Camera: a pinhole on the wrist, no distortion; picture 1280 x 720 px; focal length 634.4 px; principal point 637.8 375.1 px. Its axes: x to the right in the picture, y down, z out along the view. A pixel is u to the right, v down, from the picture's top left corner.
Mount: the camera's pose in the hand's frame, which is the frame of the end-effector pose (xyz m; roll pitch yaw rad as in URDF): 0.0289 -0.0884 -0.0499 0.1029 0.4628 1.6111
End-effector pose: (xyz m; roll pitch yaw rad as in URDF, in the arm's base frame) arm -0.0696 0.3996 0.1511 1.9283 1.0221 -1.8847
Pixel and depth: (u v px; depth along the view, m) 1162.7 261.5 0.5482
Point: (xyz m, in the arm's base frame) -0.6016 0.0851 0.2507
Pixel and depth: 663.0 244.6 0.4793
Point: -0.4661 0.4295 0.0128
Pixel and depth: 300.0 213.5 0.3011
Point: -0.2609 0.5573 -0.0646
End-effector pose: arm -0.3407 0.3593 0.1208 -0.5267 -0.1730 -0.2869
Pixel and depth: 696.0 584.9 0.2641
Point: -0.3583 0.5070 0.2440
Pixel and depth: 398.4 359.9 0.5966
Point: -0.2522 0.6170 0.6437
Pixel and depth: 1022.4 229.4 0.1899
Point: -0.2286 0.4491 0.1404
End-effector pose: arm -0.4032 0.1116 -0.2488 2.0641 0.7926 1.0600
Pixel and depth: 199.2 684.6 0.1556
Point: -0.4091 -0.0468 -0.3462
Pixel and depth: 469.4 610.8 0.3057
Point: -0.2768 -0.1246 -0.3132
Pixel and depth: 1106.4 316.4 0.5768
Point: 0.1947 0.1617 -0.0799
